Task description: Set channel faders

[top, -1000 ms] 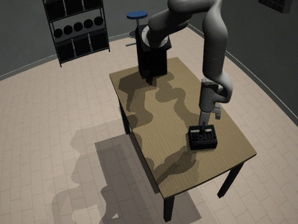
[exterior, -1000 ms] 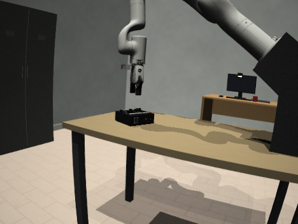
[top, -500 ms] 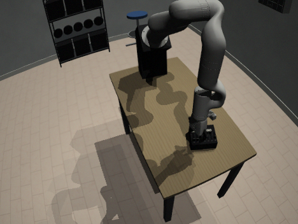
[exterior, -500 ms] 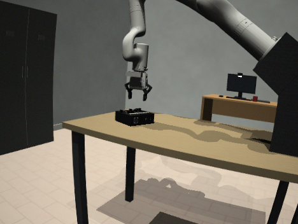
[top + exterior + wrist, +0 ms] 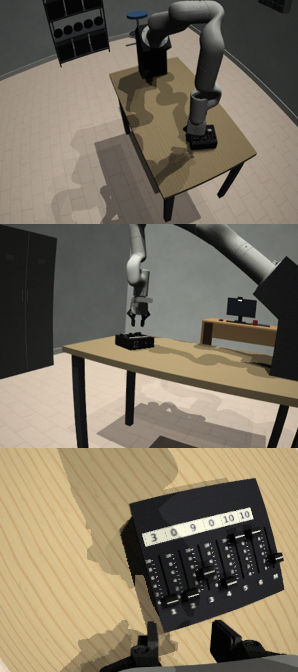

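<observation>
Now: hand 20 mm past the fader cap, 20 mm to the right of it and 50 mm above it. From my hand the other things lie so: master fader (50 mm ahead, 130 mm to the left, 50 mm below).
</observation>
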